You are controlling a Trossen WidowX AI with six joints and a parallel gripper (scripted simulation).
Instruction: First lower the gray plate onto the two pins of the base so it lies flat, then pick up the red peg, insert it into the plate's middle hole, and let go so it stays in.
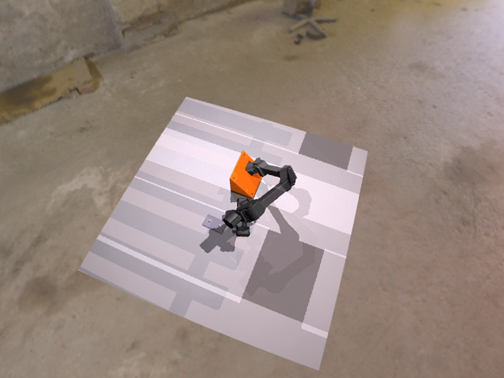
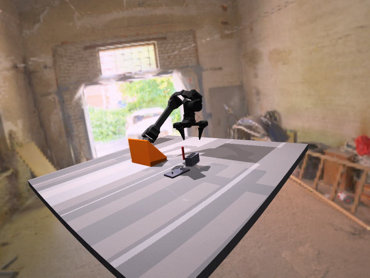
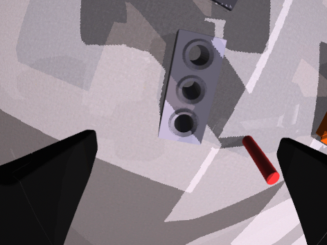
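The gray plate lies 10 cm below my gripper tip, 1 cm to the right of it and 1 cm behind it. From my gripper tip the other things lie so: red peg (11 cm behind, 10 cm below, 3 cm to the left); base (16 cm to the right, 13 cm below, 1 cm ahead).
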